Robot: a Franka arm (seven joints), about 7 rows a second.
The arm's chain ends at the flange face. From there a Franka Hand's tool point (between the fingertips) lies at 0.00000 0.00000 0.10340 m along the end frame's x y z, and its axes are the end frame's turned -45 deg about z.
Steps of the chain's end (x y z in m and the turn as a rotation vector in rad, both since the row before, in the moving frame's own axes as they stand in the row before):
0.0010, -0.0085, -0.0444, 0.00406, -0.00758, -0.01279
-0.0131, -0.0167, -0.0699, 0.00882, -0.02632, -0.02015
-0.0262, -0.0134, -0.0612, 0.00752, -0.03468, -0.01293
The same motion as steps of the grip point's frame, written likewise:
0.0065, -0.0062, -0.0444, 0.00823, -0.00249, -0.01279
0.0012, -0.0236, -0.0699, 0.02485, -0.01237, -0.02015
-0.0111, -0.0311, -0.0613, 0.02984, -0.01921, -0.01293

